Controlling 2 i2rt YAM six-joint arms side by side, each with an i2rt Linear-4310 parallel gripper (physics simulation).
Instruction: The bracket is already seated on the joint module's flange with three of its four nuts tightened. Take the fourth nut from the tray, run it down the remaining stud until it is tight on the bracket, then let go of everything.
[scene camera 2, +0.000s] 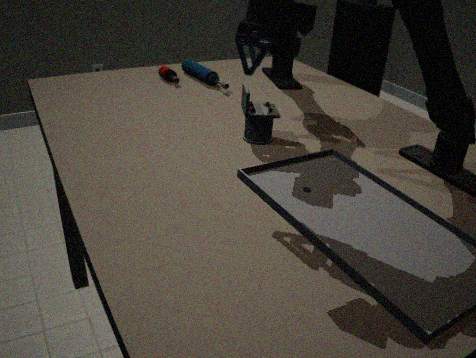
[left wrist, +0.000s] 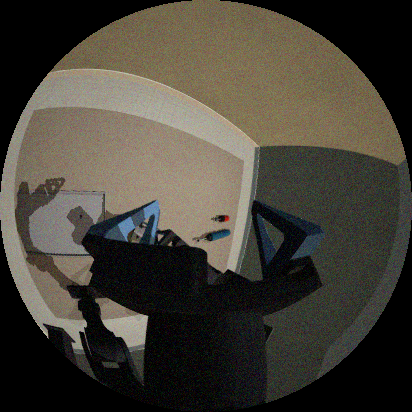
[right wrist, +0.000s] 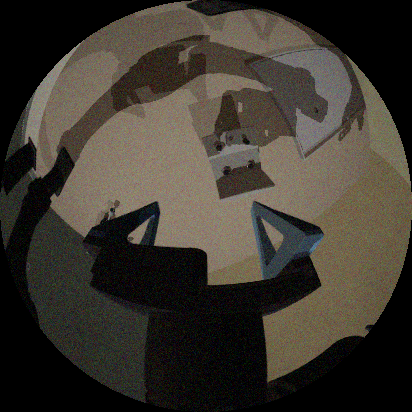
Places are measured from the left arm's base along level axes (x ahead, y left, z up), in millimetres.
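Where they show: left gripper, fingertip midpoint: (left wrist: 205, 204); right gripper, fingertip midpoint: (scene camera 2: 251, 70) (left wrist: 165, 240) (right wrist: 204, 206); left arm's base, origin of the base link: (scene camera 2: 443, 170) (left wrist: 87, 291); right arm's base, origin of the base link: (scene camera 2: 280, 79) (right wrist: 59, 174).
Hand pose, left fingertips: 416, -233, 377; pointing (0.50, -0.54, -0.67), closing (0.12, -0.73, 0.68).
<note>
Each offset is from my left fingertips to the top centre of the thing, as dx, dy, dz. "pt": to the spot under its first point.
The bracket (scene camera 2: 263, 107) (right wrist: 234, 154) sits on top of the dark round joint module {-139, -38, -303} (scene camera 2: 258, 130), which stands upright. In the right wrist view several dark nuts or studs show on its plate; which stud is bare I cannot tell. The bracket is partly hidden behind a finger in the left wrist view. A small dark nut {-97, +183, -368} (scene camera 2: 307, 189) (left wrist: 81, 216) (right wrist: 316, 110) lies in the shallow tray {-129, +298, -361} (scene camera 2: 370, 288) (left wrist: 50, 230) (right wrist: 332, 75). My right gripper (scene camera 2: 248, 72) (right wrist: 204, 206) is open and empty, high behind the bracket. My left gripper (left wrist: 205, 204) is open and empty, well above the table.
A red-handled tool {-117, -474, -343} (scene camera 2: 167, 74) (left wrist: 223, 218) and a blue-handled tool {pt -193, -440, -346} (scene camera 2: 199, 71) (left wrist: 219, 235) lie near the far table edge in scene camera 2. Arm shadows cross the tray and table. The left arm (scene camera 2: 450, 110) stands at the right, beyond the tray's far rim.
</note>
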